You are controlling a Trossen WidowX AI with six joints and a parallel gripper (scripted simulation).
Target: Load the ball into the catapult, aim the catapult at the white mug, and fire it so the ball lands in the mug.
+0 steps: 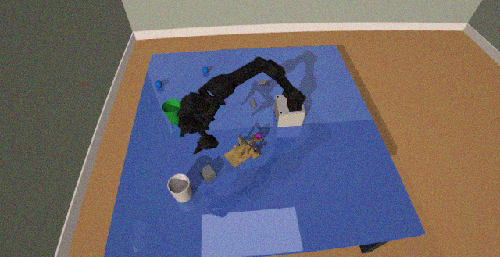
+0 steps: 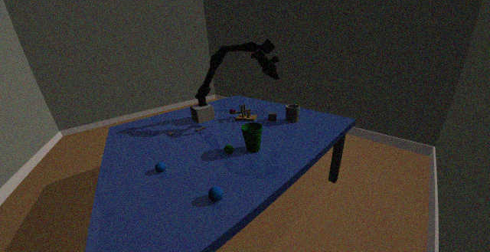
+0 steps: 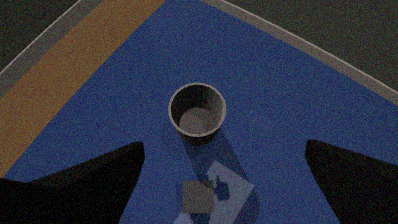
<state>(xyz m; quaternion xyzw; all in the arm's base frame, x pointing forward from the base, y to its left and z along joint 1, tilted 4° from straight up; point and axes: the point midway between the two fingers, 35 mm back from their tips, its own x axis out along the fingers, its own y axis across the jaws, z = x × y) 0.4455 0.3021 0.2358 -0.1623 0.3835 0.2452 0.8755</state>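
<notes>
Now: gripper tip 28 cm past the magenta ball, 18 cm to the left of it and 22 cm above it. From my gripper tip the other things lie so: wooden catapult: 24 cm behind, 13 cm to the right, 23 cm below; white mug: 7 cm ahead, 7 cm to the left, 25 cm below; dark cube: 4 cm behind, 1 cm to the right, 25 cm below.
</notes>
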